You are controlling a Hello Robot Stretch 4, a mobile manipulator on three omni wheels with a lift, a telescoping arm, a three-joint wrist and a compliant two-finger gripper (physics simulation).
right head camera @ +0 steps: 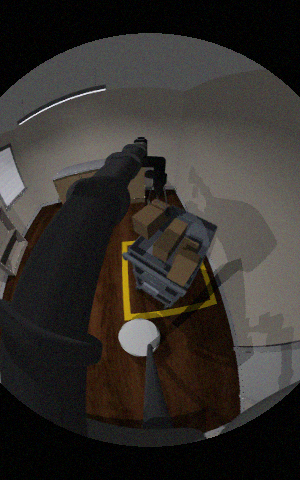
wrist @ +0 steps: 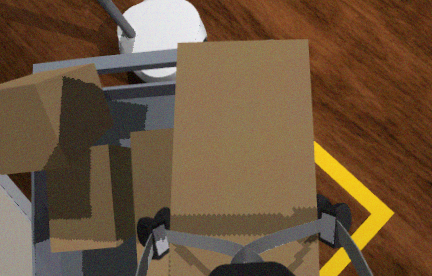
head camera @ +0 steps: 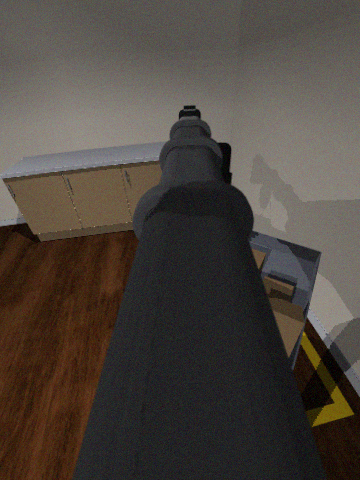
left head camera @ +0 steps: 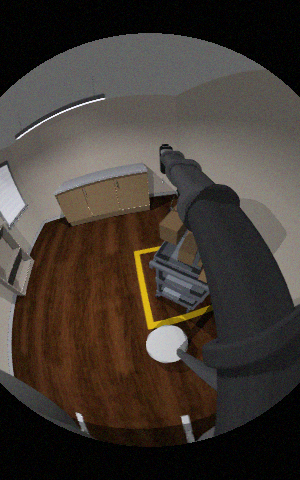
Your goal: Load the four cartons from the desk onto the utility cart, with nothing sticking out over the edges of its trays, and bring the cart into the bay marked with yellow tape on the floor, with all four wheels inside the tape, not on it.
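Frame: origin at the robot's base, x right, y ahead, z up, level; centimetres.
Seen in the pictures: gripper, fingertip midpoint: (wrist: 241, 217); robot's base, link origin: (right head camera: 139, 336) (left head camera: 166, 342).
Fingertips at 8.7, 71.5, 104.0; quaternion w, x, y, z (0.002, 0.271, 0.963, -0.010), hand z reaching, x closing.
Offsets run from my fingertips to a thing's top centre, as dx, dy, dz. "*": to the spot under its first point.
My gripper (right head camera: 156, 197) (wrist: 241, 217) is shut on a brown carton @[-2.5, -3.5, +4.8] (left head camera: 171, 227) (right head camera: 148, 220) (wrist: 245, 130), one finger at each side. This carton is over the cart's far left part and covers its edge in the wrist view; I cannot tell its height above the tray. The grey utility cart (head camera: 290, 246) (left head camera: 172, 266) (right head camera: 150, 268) (wrist: 135, 60) carries a long carton @[+11.5, -1.9, -15.6] (right head camera: 170, 237) (wrist: 152, 172), a small carton @[+20.9, -14.3, -15.6] (right head camera: 190, 244) (wrist: 102, 200) and a tilted-looking carton @[+16.6, -27.9, -4.1] (right head camera: 185, 268) (wrist: 25, 120). Yellow tape (head camera: 342, 407) (left head camera: 144, 290) (right head camera: 126, 280) (wrist: 350, 184) surrounds the cart's visible lower part; the far wheels are hidden.
A low cupboard @[* -115.3, +145.2, -57.1] (head camera: 95, 200) (left head camera: 102, 197) stands against the far wall. The wall runs close along the cart's right side. A white round object (left head camera: 166, 344) (right head camera: 139, 337) (wrist: 160, 25) with a dark bar is just outside the near tape. My extended arm blocks much of the head view.
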